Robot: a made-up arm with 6 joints. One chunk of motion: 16 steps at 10 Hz.
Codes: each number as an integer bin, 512 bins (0 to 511) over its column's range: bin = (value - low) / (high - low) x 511, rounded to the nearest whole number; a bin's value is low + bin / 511 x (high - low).
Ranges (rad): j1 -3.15..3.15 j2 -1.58..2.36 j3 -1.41..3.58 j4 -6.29..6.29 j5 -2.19..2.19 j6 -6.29..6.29
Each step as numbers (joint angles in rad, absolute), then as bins.
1 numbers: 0.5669 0.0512 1.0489 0.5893 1.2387 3.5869
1 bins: 301 212 252 279 400 401
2 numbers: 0.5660 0.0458 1.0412 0.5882 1.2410 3.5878
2 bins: 301 211 251 279 400 401
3 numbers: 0.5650 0.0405 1.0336 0.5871 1.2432 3.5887
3 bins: 301 210 250 279 401 401
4 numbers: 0.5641 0.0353 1.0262 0.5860 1.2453 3.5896
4 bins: 301 209 249 279 401 401
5 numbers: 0.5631 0.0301 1.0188 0.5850 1.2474 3.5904
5 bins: 301 209 249 279 401 401
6 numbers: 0.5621 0.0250 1.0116 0.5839 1.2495 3.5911
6 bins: 301 208 248 279 401 401
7 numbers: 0.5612 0.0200 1.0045 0.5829 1.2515 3.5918
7 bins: 301 208 247 279 402 401
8 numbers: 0.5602 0.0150 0.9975 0.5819 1.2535 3.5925
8 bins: 301 207 247 279 402 401
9 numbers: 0.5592 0.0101 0.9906 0.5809 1.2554 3.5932
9 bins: 301 206 246 279 402 401
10 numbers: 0.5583 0.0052 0.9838 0.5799 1.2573 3.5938
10 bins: 301 206 245 279 402 401
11 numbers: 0.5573 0.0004 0.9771 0.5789 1.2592 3.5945
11 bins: 301 205 244 279 402 402
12 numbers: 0.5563 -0.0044 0.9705 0.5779 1.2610 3.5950
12 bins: 301 204 244 279 403 402
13 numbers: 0.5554 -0.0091 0.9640 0.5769 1.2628 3.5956
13 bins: 301 204 243 279 403 402
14 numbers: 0.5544 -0.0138 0.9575 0.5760 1.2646 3.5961
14 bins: 300 203 242 279 403 402
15 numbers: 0.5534 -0.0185 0.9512 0.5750 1.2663 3.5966
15 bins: 300 203 242 279 403 402
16 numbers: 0.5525 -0.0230 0.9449 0.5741 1.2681 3.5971
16 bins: 300 202 241 279 403 402
